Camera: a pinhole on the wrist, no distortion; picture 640 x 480 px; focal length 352.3 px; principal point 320.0 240.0 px. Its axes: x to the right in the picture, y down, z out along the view. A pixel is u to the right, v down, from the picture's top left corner.
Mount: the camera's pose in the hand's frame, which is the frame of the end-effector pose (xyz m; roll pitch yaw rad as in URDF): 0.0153 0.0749 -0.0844 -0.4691 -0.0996 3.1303
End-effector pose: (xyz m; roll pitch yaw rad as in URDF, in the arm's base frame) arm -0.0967 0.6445 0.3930 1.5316 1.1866 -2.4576
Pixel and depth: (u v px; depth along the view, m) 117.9 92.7 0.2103
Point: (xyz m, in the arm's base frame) -0.2674 0.6698 0.2699
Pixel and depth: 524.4 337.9 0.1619
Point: -0.0831 0.7199 0.4419
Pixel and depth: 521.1 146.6 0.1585
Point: -0.1638 0.6962 0.4647
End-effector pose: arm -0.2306 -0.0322 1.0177 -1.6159 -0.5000 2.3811
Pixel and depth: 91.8 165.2 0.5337
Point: -0.7551 -0.0972 1.2594
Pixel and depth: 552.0 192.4 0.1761
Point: -0.2490 -0.1434 0.9582
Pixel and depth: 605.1 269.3 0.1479
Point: -0.2090 -0.1263 0.9730
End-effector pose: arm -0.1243 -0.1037 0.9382 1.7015 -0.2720 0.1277
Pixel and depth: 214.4 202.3 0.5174
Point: 0.1715 -0.4352 0.8411
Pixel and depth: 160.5 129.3 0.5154
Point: 0.2340 -0.4780 0.9495
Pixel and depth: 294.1 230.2 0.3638
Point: 0.0041 -0.3168 0.8501
